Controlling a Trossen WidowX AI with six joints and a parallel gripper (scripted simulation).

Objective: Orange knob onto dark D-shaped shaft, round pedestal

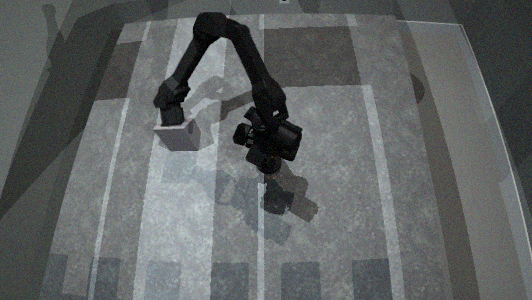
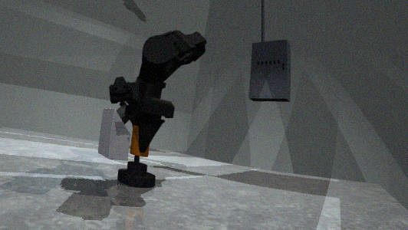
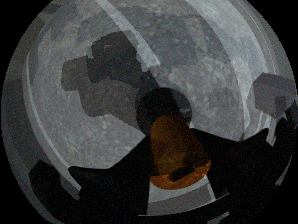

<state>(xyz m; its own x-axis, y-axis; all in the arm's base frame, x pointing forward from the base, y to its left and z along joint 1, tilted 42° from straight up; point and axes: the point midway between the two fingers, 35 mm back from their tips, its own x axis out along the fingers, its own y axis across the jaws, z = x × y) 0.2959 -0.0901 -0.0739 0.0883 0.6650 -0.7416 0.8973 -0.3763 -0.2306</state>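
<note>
Right now the knob is 20 mm above my gripper tip. Round my gripper tip: dark pedestal 40 mm below.
</note>
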